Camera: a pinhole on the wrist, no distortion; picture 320 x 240 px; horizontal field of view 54.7 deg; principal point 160.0 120.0 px. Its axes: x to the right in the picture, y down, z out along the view. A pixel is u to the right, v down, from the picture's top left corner.
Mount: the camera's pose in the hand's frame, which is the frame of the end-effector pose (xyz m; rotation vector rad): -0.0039 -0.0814 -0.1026 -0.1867 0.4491 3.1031
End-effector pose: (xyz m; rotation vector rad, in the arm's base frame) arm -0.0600 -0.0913 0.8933 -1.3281 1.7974 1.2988
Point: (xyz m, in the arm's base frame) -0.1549 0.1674 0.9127
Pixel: 189 55
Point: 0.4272 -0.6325 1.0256
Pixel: behind the camera
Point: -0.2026 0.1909 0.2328
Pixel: outside the picture
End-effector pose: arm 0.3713 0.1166 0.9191 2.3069 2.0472 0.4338
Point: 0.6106 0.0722 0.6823
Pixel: 168 13
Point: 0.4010 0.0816 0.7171
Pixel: 189 134
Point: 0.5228 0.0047 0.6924
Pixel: 231 47
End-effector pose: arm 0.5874 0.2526 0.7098 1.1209 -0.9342 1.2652
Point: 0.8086 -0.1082 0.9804
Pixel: outside the picture
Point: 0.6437 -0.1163 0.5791
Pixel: 264 192
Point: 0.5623 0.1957 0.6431
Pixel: 264 20
